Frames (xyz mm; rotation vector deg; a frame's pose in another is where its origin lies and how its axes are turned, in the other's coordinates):
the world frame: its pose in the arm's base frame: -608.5 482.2 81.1 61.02 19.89 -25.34
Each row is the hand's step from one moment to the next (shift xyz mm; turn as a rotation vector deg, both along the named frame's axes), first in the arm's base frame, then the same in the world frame.
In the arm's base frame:
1: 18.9 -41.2 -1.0 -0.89 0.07 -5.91
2: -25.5 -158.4 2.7 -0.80 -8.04 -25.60
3: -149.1 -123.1 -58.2 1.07 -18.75 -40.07
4: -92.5 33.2 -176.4 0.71 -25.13 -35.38
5: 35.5 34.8 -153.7 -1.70 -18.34 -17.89
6: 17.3 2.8 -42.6 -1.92 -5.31 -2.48
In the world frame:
1: 24.1 -8.1 37.5 2.04 -4.90 -2.75
2: 5.2 -76.1 141.2 12.98 -23.11 -4.25
3: -78.4 -170.3 75.0 23.42 -37.54 -1.01
4: -1.3 -166.8 -113.8 22.01 -36.79 6.76
5: 97.7 -84.2 -97.3 10.37 -21.97 8.33
6: 34.7 -22.4 -20.4 0.48 -5.04 3.52

